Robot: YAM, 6 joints.
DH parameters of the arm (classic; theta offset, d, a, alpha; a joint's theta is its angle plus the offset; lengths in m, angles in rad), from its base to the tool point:
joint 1: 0 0.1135 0.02 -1.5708
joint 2: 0 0 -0.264 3.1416
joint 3: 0.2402 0 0.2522 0
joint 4: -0.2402 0 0.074 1.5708
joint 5: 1.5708 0 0 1.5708
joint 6: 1.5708 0.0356 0 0
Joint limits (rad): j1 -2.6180..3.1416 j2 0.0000..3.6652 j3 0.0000..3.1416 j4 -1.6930..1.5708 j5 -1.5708..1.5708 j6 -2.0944..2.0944
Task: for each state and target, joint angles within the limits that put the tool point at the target. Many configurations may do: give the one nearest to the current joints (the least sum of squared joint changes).
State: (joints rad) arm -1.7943 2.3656 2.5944 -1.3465 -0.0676 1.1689
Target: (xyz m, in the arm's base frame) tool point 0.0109 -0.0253 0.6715
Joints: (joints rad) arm -1.5895 1.4917 3.0968 -1.1007 -0.3251 1.1689
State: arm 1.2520 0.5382 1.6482 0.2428 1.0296 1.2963
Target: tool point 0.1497 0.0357 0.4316
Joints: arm 0.4448 0.7975 0.9929 0.0627 1.1297 1.2963
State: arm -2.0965 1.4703 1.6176 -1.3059 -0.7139 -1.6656
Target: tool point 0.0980 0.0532 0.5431
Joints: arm -2.4042 0.6816 2.0929 -1.2893 -0.8401 -1.6656
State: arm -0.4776 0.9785 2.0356 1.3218 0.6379 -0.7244
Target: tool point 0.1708 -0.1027 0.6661
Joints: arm -0.4501 1.5969 2.1748 1.0006 0.5354 -0.7244
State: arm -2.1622 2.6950 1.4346 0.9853 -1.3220 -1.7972
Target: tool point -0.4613 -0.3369 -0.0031
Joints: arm -2.5654 2.9733 2.0724 0.8347 -1.0671 -1.7972
